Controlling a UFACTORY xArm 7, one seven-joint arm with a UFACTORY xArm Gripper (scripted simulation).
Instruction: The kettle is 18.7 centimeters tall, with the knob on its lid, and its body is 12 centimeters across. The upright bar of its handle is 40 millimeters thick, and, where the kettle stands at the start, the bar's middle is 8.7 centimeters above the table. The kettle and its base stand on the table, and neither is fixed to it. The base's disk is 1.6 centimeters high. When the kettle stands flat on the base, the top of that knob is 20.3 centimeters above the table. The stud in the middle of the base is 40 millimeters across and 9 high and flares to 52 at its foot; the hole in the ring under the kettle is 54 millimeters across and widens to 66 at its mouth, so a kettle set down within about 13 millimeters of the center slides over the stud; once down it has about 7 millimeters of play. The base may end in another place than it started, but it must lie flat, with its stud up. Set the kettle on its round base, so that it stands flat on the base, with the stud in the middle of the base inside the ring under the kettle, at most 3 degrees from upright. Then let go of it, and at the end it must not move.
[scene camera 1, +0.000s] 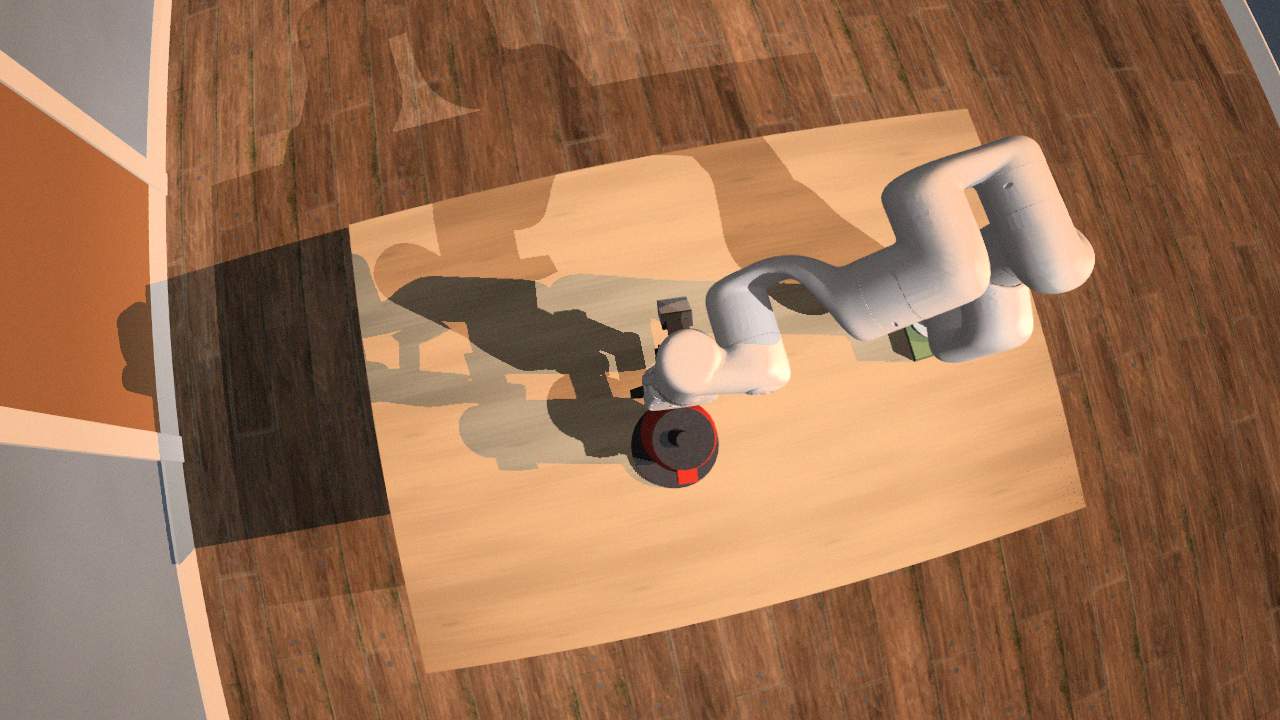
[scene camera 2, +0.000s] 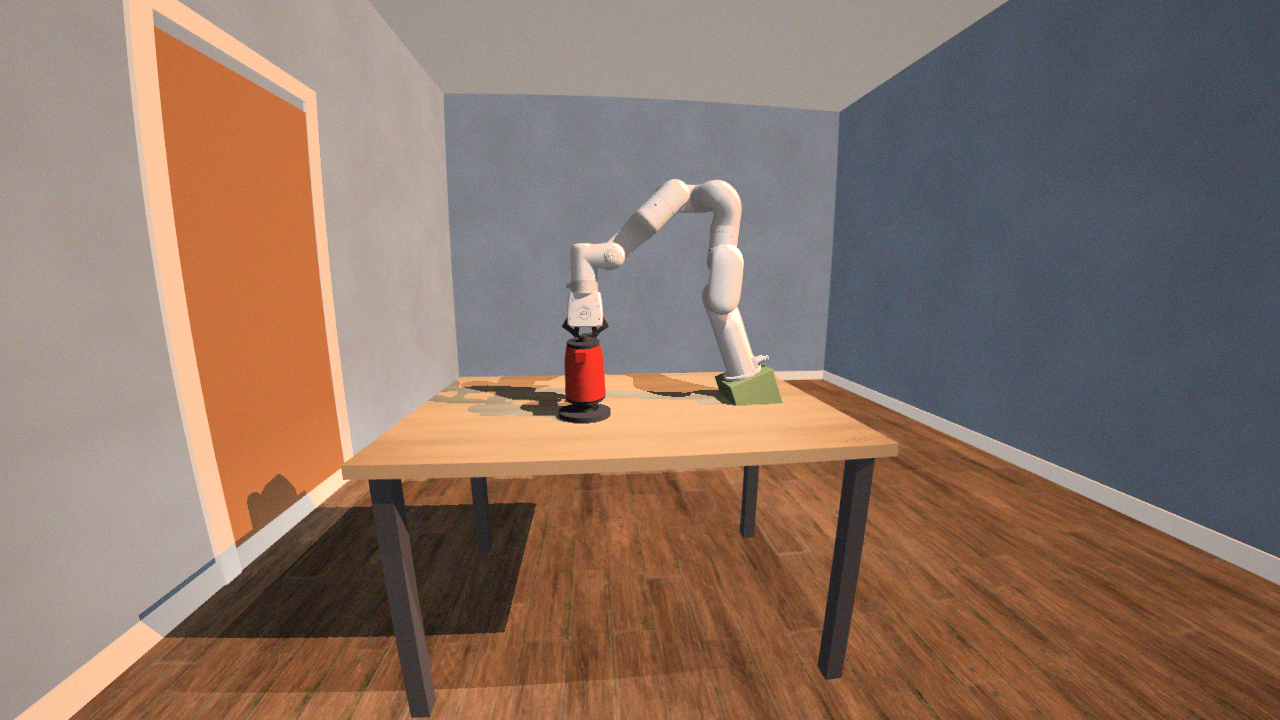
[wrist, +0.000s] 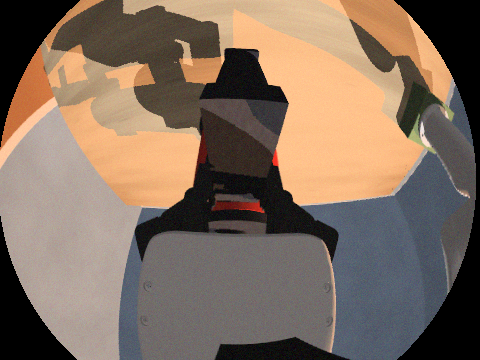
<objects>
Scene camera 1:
my gripper: 675, 394
dark round base: 658, 475
</objects>
